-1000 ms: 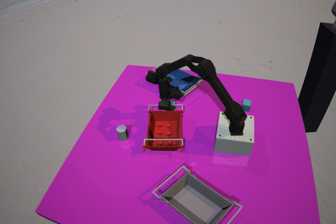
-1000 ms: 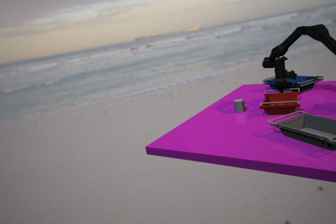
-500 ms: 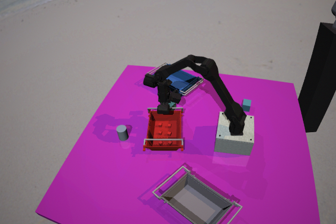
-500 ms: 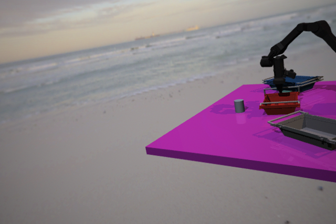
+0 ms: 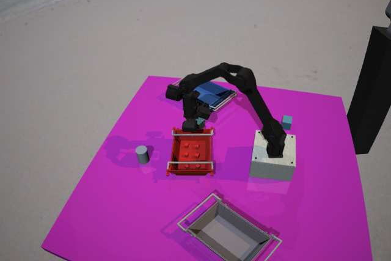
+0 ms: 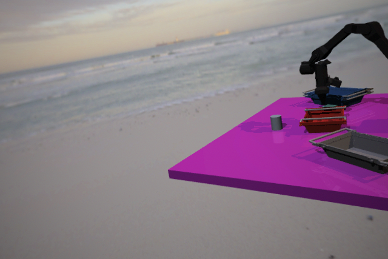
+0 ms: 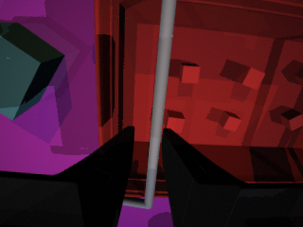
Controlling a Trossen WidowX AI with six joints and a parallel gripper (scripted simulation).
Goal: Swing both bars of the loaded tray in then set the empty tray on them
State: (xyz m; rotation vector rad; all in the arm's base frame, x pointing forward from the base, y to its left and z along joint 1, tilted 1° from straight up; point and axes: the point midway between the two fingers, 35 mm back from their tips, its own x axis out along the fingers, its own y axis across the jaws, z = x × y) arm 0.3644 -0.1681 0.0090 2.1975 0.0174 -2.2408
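The grey tray lies 520 mm to the left of my gripper tip, 160 mm behind it and 40 mm below it. The rest, counted from my gripper tip: grey cylinder: 220 mm ahead, 110 mm to the left, 50 mm below.
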